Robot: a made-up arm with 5 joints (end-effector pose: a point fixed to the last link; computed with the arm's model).
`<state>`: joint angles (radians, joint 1 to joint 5).
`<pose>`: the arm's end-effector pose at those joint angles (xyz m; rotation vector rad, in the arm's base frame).
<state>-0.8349 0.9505 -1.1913 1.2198 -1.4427</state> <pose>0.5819 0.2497 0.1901 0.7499 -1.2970 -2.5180</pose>
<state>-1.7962 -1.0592 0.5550 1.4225 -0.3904</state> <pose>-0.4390 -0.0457 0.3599 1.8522 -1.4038 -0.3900</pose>
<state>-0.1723 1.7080 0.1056 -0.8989 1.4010</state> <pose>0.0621 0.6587 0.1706 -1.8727 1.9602 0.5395</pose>
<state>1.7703 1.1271 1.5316 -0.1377 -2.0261</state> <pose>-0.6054 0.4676 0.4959 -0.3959 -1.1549 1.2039</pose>
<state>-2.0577 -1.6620 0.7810 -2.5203 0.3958</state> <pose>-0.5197 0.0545 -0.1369 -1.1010 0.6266 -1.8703</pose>
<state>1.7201 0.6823 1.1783 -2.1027 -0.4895</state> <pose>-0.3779 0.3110 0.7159 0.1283 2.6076 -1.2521</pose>
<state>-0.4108 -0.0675 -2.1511 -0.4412 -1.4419</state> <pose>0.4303 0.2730 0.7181 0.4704 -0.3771 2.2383</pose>
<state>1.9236 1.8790 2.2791 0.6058 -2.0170</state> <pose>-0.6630 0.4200 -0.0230 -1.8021 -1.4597 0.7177</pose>
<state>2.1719 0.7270 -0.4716 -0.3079 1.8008</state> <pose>-0.3702 -0.3971 0.4630 1.3459 0.3961 -2.5114</pose>
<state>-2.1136 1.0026 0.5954 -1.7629 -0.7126</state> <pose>0.3228 -0.4618 0.5820 -2.0952 1.3881 -0.3555</pose>
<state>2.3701 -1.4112 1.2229 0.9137 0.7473</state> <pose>0.1506 0.5123 -0.0304 -1.4658 -1.0587 -0.7847</pose>
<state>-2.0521 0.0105 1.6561 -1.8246 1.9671</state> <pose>-0.4160 -0.3280 0.8262 -0.7412 1.8282 1.0877</pose>
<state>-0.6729 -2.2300 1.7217 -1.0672 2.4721</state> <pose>0.2980 -0.5967 -0.4766 -1.9278 -0.9087 0.9933</pose>
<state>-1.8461 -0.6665 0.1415 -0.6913 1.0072</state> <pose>-0.2877 0.1072 0.5013 -0.0935 0.0120 -0.7282</pose>
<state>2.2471 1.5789 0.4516 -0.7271 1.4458</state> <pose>-0.5253 -0.3717 0.3685 2.2688 0.6948 -0.8611</pose>
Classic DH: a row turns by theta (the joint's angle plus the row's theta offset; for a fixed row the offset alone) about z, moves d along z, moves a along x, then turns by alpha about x. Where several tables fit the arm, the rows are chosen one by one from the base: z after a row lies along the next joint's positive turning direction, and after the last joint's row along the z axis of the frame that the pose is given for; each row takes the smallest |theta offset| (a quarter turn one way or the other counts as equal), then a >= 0, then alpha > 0; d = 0 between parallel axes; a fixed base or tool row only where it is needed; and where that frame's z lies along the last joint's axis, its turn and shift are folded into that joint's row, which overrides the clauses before.
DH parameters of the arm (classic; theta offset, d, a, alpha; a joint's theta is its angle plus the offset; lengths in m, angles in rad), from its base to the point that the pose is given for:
joint 1: 1.5708 0.1434 0.0877 -1.5708
joint 2: 0 -0.3398 0.0945 1.5708
joint 3: 0 0.5583 -0.0816 1.5708
joint 4: 0 -0.3104 -0.0919 -1.5708
joint 5: -0.2217 0 0.1082 0
tool (fixed): -1.3491 -0.0564 0 0

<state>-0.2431 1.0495 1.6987 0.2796 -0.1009</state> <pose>0.5239 0.3251 0.5453 -0.4770 1.0664 1.0621</pose>
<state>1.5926 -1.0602 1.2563 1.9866 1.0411</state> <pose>0.5377 0.2527 0.1725 -1.7084 -1.1436 -0.4093</pose>
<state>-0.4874 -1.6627 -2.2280 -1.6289 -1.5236</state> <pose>0.0315 -0.7098 0.4165 -1.1633 2.0809 -0.8960</pose>
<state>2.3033 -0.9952 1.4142 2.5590 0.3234</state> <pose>0.1762 0.6328 0.2823 -0.0624 -2.1255 0.0809</pose>
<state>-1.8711 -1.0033 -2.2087 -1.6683 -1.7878</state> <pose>-0.4151 -0.2551 0.8062 0.2919 -2.3087 0.9451</pose>
